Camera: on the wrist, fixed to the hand. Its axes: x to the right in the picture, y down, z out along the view.
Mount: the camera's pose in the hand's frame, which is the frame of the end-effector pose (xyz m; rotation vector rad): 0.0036 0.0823 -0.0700 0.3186 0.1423 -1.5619
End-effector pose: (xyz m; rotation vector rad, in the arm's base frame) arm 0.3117 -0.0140 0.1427 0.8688 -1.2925 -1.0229
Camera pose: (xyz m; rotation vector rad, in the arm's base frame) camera 0.3902 0.0068 0.2140 2.2725 -0.4481 -1.8482
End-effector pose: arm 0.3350 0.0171 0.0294 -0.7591 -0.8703 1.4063
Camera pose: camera 0.3543 0.0278 -0.0764 0.1718 -0.7532 0.0575
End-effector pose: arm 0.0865 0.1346 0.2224 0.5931 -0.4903 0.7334
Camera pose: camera 0.0427 0.2309 0.2001 0.9827 0.2984 -0.6572
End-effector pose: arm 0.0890 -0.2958 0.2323 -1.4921 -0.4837 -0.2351
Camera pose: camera 0.1398 -0.3578 0.1598 -0.4972 -1.4143 -1.3799
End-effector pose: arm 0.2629 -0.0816 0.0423 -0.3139 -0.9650 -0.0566
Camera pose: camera 0.3362 -0.0229 -0.0113 0.7875 -0.8556 -1.3095
